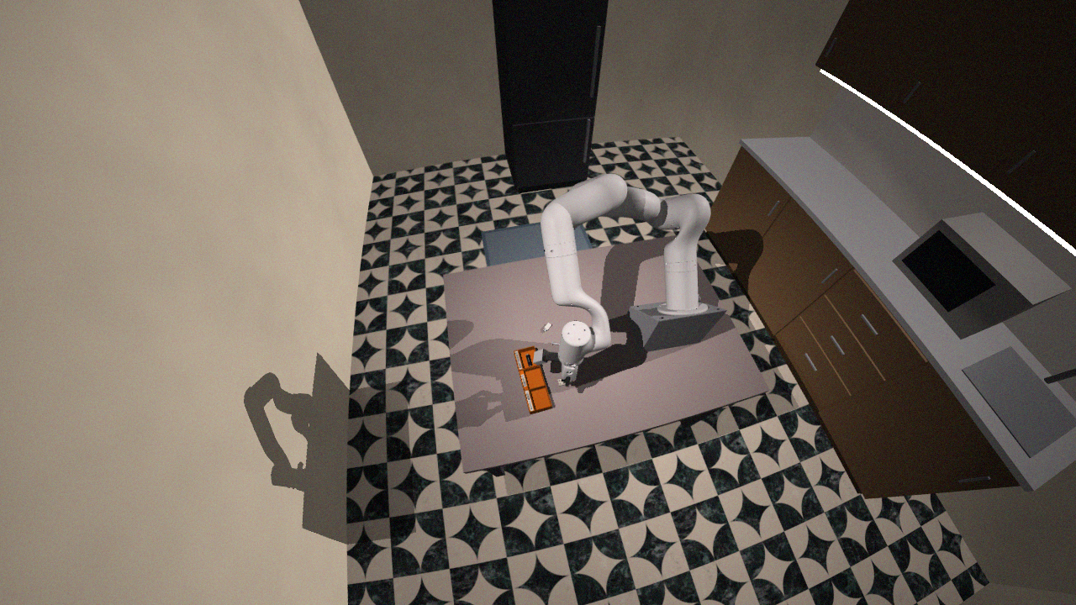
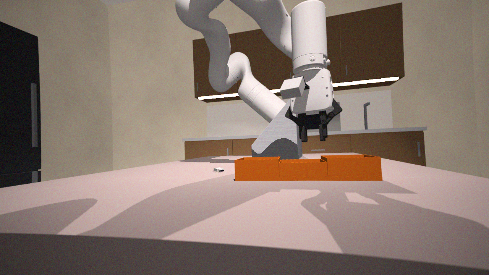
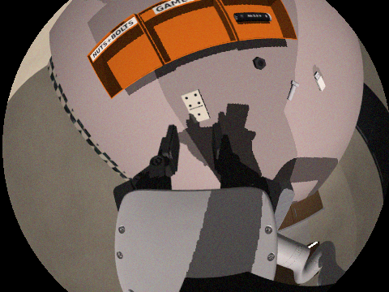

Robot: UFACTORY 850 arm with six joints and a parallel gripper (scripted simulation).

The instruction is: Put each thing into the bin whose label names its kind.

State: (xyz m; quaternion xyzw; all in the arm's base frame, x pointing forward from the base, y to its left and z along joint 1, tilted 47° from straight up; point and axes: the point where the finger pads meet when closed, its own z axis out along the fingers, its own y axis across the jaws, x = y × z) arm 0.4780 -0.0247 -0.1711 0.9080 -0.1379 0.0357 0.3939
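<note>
The white domino lies 80 mm below my hand. Also, from my hand: black battery (120 mm ahead, 110 mm to the right, 80 mm below); black nut (50 mm ahead, 110 mm to the right, 90 mm below); joined orange bins (120 mm ahead, 30 mm to the right, 70 mm below).
</note>
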